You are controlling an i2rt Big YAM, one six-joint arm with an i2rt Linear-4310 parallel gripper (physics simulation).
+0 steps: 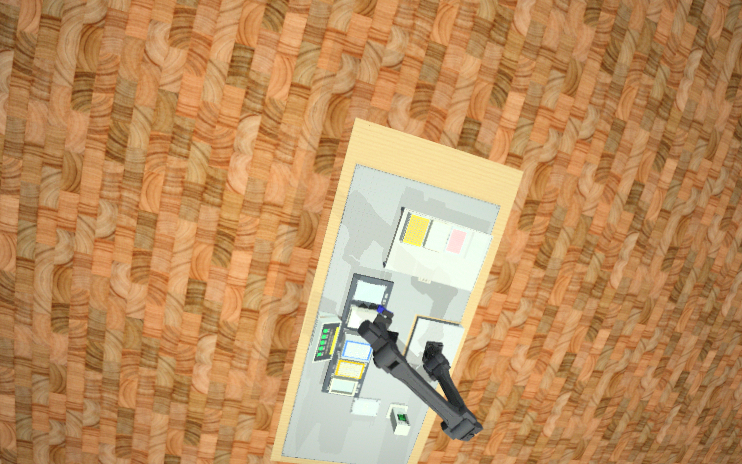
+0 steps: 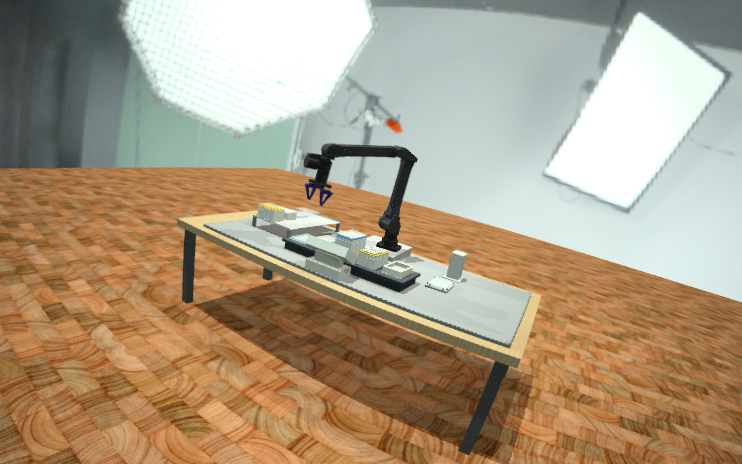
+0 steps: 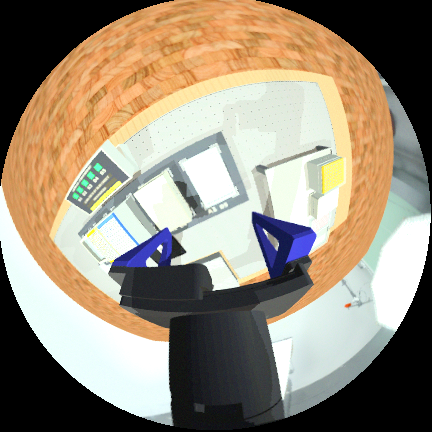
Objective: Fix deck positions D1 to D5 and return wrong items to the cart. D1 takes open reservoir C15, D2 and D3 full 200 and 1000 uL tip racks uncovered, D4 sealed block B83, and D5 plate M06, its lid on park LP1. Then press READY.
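Pixels of known places: gripper, fingertip midpoint: (image 1: 373, 314) (image 2: 314, 202) (image 3: 209, 223); arm's base, link origin: (image 1: 432, 352) (image 2: 388, 247).
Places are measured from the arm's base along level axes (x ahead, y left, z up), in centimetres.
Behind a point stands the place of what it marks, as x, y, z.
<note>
My gripper (image 1: 381, 309) @(38.7, -26.9, 20.7) (image 2: 316, 201) @(38.7, -26.9, 20.7) (image 3: 209, 223) @(38.7, -26.9, 20.7) is open and empty, high above the deck's D4/D5 end. At D5 lies a flat white rectangle (image 1: 370, 291) @(38.4, -29.9, 3.3) (image 3: 210, 175) @(39.0, -29.3, 2.6); whether it is a lidded plate is unclear. A pale block (image 1: 358, 317) @(42.1, -18.0, 6.4) (image 3: 164, 200) @(40.6, -18.1, 6.4) sits at D4. A blue-edged tip rack (image 1: 356, 349) @(41.4, -5.3, 12.2) (image 2: 350, 237) @(46.4, -2.0, 11.9) (image 3: 115, 237) @(41.9, -4.9, 12.2) is at D3, a yellow-edged rack (image 1: 350, 369) @(41.6, 8.0, 8.1) (image 2: 373, 257) @(48.1, 10.7, 7.0) at D2, an open reservoir (image 1: 343, 386) @(42.4, 21.5, 3.1) (image 2: 398, 268) @(40.0, 19.8, 3.1) at D1. The cart (image 1: 432, 268) @(11.7, -44.7, 3.1) (image 3: 285, 185) @(26.7, -46.3, 3.1) bears a yellow rack (image 1: 415, 229) @(25.9, -62.4, 10.2) (image 2: 270, 211) @(29.9, -58.6, 8.1) (image 3: 332, 175) @(26.0, -59.7, 10.2), a white block (image 1: 436, 238) @(14.7, -59.6, 7.3) and a pink-topped plate (image 1: 456, 241) @(4.0, -59.3, 4.8). Labels are unreadable.
A panel with green marks (image 1: 325, 341) @(55.3, -5.9, 9.1) (image 3: 87, 181) @(56.2, -6.5, 9.7) stands beside the deck. A flat white pad (image 1: 365, 406) @(28.2, 36.1, -1.1) (image 2: 439, 283) @(30.1, 37.0, -1.1) lies past D1, near an upright white box (image 2: 456, 265) @(13.4, 40.0, 4.6) with a green button (image 1: 402, 418) @(9.7, 35.9, 6.3). The arm's base (image 1: 432, 350) @(2.3, -3.5, 4.3) stands opposite the deck.
</note>
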